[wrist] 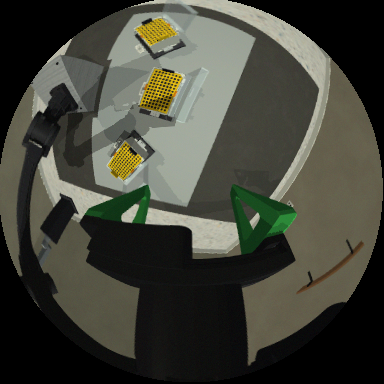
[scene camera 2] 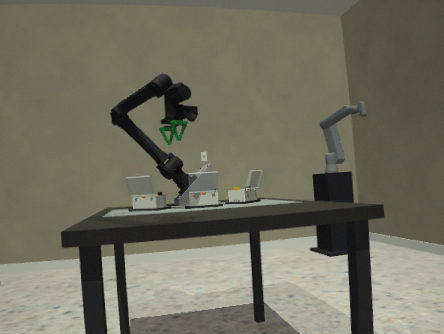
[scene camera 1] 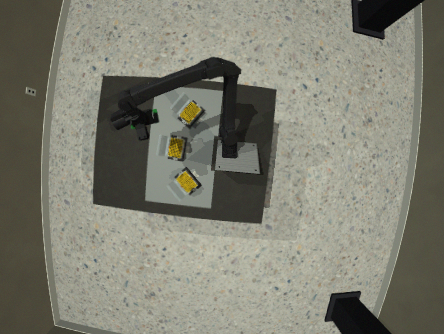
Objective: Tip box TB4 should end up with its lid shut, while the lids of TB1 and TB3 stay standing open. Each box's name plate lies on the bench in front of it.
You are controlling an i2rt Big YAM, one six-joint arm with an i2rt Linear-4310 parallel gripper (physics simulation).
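Places are measured from the arm's base along level axes (x left, y up, z ahead), in millimetres.
Pixels of known places: gripper, fingertip midpoint: (wrist: pixel 189 188) (scene camera 2: pixel 173 142); arm's base, link origin: (wrist: pixel 64 96) (scene camera 2: pixel 188 185) (scene camera 1: pixel 229 150).
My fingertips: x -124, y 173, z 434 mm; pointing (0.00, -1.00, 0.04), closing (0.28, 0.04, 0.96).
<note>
For each thing: its top centre in the pictures, then the offset to it from my fingertips. "*": a spot on its surface instead. Level surfaces: height alone.
- left lid, surface spot: (scene camera 2: pixel 140 185) * dx -136, dy -161, dz -113 mm
- middle lid, top centre: (wrist: pixel 184 89) (scene camera 2: pixel 202 170) (scene camera 1: pixel 160 145) dx +118, dy -115, dz -38 mm
- right lid, surface spot: (scene camera 2: pixel 255 178) * dx +378, dy -160, dz -119 mm
- light grey mat, surface height: dy -268 mm
Three pale tip boxes with yellow perforated tops stand on the bench: a left one (scene camera 1: pixel 190 112) (scene camera 2: pixel 148 201) (wrist: pixel 125 161), a middle one (scene camera 1: pixel 176 148) (scene camera 2: pixel 203 198) (wrist: pixel 161 91) and a right one (scene camera 1: pixel 187 181) (scene camera 2: pixel 242 195) (wrist: pixel 156 32), as ordered in scene camera 2. The left lid (scene camera 2: pixel 140 185), middle lid (scene camera 2: pixel 204 180) (wrist: pixel 194 95) and right lid (scene camera 2: pixel 255 178) all stand open. The name plates are too small to read, so I cannot tell which box is TB4. My gripper (scene camera 1: pixel 144 120) (scene camera 2: pixel 174 140) (wrist: pixel 189 188) is open and empty, high above the bench, beyond the boxes' lid side.
The boxes stand on a light grey mat (scene camera 1: pixel 156 192) (scene camera 2: pixel 117 212) (wrist: pixel 220 60) on the dark table (scene camera 1: pixel 115 185) (scene camera 2: pixel 225 225) (wrist: pixel 270 90). The arm's base plate (scene camera 1: pixel 242 159) (wrist: pixel 75 80) is on the opposite side from the lids. A second arm (scene camera 2: pixel 330 137) stands on a distant pedestal (scene camera 2: pixel 332 210).
</note>
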